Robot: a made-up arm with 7 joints.
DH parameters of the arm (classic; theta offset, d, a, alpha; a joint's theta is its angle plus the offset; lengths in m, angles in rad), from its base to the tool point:
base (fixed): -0.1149 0 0.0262 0
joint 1: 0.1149 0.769 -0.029 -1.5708
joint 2: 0 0.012 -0.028 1.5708
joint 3: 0 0.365 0.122 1.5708
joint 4: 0 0.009 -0.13 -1.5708
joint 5: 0 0.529 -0.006 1.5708
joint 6: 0 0.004 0.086 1.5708
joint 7: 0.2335 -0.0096 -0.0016 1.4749
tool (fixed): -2.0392 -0.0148 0 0
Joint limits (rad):
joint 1: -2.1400..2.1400
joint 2: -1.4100..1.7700
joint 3: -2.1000..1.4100
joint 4: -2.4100..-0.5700
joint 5: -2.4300..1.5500
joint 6: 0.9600..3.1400
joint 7: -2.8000..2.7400
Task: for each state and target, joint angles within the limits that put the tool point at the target. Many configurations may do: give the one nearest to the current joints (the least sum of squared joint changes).
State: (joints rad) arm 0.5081 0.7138 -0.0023 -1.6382 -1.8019 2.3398 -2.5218
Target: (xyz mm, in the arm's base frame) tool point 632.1 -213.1 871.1
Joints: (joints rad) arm 0.0504 0.1304 -0.4899 -2.0483 -1.9315 2.5176 -2.5546
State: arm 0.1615 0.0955 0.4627 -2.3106 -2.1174 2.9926 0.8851
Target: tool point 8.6 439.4 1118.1
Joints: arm 0.6549 -0.6540 0.5378 -2.2707 -2.1468 3.1400 0.8896
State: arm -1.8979 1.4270 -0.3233 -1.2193 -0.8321 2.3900 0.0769
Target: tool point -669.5 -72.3 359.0
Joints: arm -2.1400 1.5108 -0.9183 -1.7690 -0.8185 2.3238 0.0884
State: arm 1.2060 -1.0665 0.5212 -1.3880 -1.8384 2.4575 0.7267
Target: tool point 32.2 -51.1 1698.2
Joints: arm 1.2704 -0.6573 -0.1397 -1.1023 -1.7549 2.1868 0.6905
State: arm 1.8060 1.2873 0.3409 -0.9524 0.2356 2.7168 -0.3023
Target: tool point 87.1 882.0 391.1
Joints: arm 1.4398 1.5986 0.2211 -0.7641 0.1869 2.3545 -0.4126
